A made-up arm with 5 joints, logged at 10 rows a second.
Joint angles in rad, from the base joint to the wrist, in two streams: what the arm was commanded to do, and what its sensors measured. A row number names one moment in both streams.
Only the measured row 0 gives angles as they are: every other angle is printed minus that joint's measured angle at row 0.
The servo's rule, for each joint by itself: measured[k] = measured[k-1] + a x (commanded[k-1-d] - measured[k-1]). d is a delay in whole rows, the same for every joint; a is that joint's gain. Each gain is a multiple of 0.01, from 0.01 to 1. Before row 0 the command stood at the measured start. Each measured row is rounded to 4 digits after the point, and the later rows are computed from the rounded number. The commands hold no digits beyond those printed.
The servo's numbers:
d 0
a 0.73 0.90 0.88 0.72 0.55
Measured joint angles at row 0:
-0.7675, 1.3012, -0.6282, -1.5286, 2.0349
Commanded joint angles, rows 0 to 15:
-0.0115, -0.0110, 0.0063, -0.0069, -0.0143
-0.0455, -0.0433, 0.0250, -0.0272, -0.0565
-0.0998, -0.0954, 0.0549, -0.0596, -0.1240
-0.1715, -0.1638, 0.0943, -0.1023, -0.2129
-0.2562, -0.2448, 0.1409, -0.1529, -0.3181
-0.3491, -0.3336, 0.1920, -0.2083, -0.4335
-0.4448, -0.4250, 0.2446, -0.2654, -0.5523
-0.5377, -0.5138, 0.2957, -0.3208, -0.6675
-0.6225, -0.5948, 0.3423, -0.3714, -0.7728
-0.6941, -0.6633, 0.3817, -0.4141, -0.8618
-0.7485, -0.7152, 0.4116, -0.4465, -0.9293
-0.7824, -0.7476, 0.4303, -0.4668, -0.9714
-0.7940, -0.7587, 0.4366, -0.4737, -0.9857
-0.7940, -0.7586, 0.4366, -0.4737, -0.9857
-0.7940, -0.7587, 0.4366, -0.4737, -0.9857
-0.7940, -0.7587, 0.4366, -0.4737, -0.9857
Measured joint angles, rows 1 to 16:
-0.0084, -0.0099, 0.0055, -0.0050, -0.0079
-0.0355, -0.0400, 0.0227, -0.0210, -0.0346
-0.0824, -0.0899, 0.0510, -0.0488, -0.0838
-0.1474, -0.1564, 0.0891, -0.0873, -0.1548
-0.2268, -0.2360, 0.1347, -0.1345, -0.2446
-0.3161, -0.3238, 0.1851, -0.1876, -0.3485
-0.4101, -0.4149, 0.2375, -0.2436, -0.4606
-0.5032, -0.5039, 0.2887, -0.2992, -0.5744
-0.5903, -0.5857, 0.3359, -0.3512, -0.6835
-0.6661, -0.6555, 0.3762, -0.3965, -0.7816
-0.7263, -0.7092, 0.4074, -0.4325, -0.8628
-0.7673, -0.7438, 0.4276, -0.4572, -0.9225
-0.7868, -0.7572, 0.4355, -0.4691, -0.9573
-0.7921, -0.7585, 0.4365, -0.4724, -0.9729
-0.7935, -0.7587, 0.4366, -0.4733, -0.9799
-0.7939, -0.7587, 0.4366, -0.4736, -0.9831

